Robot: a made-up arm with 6 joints. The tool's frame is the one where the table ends. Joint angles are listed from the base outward.
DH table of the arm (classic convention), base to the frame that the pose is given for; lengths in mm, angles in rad. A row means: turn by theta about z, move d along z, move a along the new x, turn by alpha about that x. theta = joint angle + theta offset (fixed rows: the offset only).
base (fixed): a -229.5  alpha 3.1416  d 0  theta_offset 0.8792
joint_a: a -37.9  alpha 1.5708  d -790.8  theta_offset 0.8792
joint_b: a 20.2  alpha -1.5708  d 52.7  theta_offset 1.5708
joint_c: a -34.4  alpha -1.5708  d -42.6  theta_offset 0
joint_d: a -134.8  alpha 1.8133  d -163  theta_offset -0.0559
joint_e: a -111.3  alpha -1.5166  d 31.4  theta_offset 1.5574
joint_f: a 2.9  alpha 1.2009  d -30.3  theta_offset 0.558
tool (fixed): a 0  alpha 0  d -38.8  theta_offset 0.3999
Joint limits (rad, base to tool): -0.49..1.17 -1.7..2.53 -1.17..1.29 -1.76..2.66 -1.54..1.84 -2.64..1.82
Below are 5 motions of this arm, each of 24 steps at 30 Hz.
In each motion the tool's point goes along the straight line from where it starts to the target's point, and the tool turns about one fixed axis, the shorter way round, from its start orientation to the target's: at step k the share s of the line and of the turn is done. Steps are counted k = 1, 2, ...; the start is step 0. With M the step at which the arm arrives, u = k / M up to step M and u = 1 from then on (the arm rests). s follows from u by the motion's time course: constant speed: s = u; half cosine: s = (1 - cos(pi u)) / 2; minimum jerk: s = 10 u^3 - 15 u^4 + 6 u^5.
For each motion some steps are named. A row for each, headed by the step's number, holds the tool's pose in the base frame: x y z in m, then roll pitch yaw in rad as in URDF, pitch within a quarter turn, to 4 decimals.
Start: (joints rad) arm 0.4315 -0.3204 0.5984 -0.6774 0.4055 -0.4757
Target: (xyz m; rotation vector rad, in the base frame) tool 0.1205 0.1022 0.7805 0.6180 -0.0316 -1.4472
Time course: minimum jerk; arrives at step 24
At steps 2, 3, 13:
2: 0.0569 0.0456 0.7152 0.1470 -1.1813 -1.4430
3: 0.0576 0.0463 0.7159 0.1549 -1.1645 -1.4485
13: 0.0935 0.0782 0.7528 0.3370 -0.2983 -1.4840

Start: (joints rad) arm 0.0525 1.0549 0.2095 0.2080 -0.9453 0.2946
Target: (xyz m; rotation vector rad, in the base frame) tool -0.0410 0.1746 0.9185 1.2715 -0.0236 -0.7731
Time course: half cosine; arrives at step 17
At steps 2, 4, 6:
2: 0.0019 0.1896 0.8507 1.0649 0.5148 -1.1597
4: -0.0024 0.1881 0.8574 1.0820 0.5068 -1.1030
6: -0.0089 0.1858 0.8677 1.1069 0.4932 -1.0178

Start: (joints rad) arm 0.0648 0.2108 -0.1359 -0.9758 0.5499 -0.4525
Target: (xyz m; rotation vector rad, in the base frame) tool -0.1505 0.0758 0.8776 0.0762 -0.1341 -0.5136
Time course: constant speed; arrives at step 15
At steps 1, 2, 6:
1: -0.0736 0.0971 0.8202 -0.1226 -0.0994 -0.7700
2: -0.0791 0.0955 0.8243 -0.1062 -0.0981 -0.7522
6: -0.1011 0.0895 0.8407 -0.0404 -0.0962 -0.6807

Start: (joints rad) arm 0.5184 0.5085 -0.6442 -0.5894 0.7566 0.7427
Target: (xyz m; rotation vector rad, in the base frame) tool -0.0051 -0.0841 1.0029 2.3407 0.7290 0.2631
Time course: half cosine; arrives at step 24
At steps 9, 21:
9: 0.0213 -0.0402 0.9336 1.6474 0.6360 0.1025
21: -0.0036 -0.0817 0.9991 2.4013 0.0466 0.5898

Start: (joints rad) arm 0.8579 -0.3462 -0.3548 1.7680 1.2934 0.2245
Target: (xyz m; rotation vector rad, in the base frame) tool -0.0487 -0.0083 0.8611 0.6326 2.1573 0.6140
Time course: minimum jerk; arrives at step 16
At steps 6, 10, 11, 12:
6: -0.0209 -0.0315 0.8681 2.4797 -0.0933 2.4555
10: -0.0382 -0.0171 0.8637 2.3995 0.3287 2.3838
11: -0.0418 -0.0141 0.8628 2.3768 0.4171 2.3625
12: -0.0447 -0.0116 0.8621 2.3564 0.4878 2.3432

